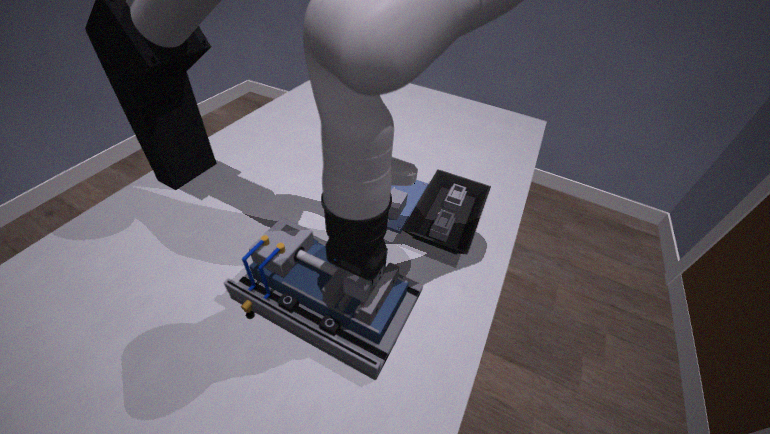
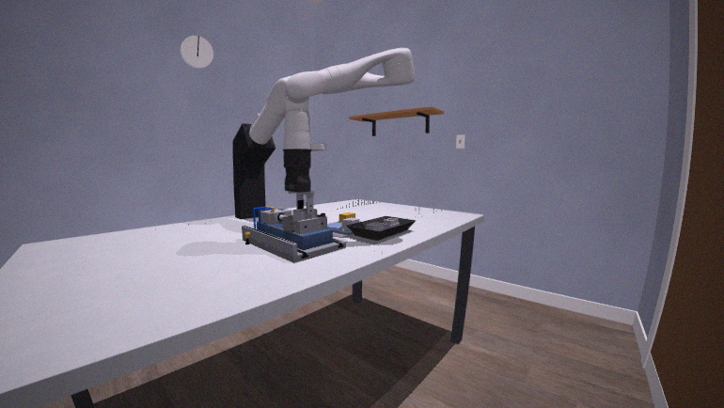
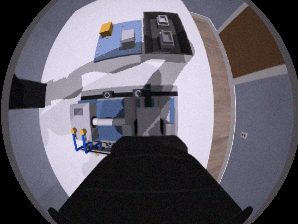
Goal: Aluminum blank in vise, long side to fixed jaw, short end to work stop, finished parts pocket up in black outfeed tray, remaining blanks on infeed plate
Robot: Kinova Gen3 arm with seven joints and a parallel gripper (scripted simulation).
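The fixed jaw is 50 mm below my hand and 30 mm ahead of it. Round my hand: black outfeed tray 290 mm to the left, 120 mm below, 100 mm ahead; then vise 90 mm below, 70 mm behind, 10 mm to the left; then gray aluminum blank 260 mm to the left, 100 mm below, 20 mm behind.
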